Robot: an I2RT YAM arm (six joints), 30 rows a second.
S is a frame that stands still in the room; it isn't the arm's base.
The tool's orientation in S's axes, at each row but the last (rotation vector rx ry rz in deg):
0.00, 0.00, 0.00
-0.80, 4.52, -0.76
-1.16, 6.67, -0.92
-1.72, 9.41, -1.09
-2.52, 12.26, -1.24
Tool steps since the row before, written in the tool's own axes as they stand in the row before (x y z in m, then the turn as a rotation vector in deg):
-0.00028, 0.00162, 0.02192, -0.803, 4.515, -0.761
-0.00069, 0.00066, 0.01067, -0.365, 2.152, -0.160
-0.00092, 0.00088, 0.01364, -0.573, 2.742, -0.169
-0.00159, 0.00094, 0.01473, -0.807, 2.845, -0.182
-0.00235, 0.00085, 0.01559, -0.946, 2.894, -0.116
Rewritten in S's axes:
-0.00028, 0.00162, 0.02192, -0.803, 4.515, -0.761
0.00016, 0.00081, 0.01068, -0.349, 2.154, -0.162
0.00069, 0.00116, 0.01363, -0.548, 2.748, -0.159
0.00086, 0.00139, 0.01476, -0.779, 2.855, -0.137
0.00103, 0.00155, 0.01568, -0.900, 2.910, -0.046

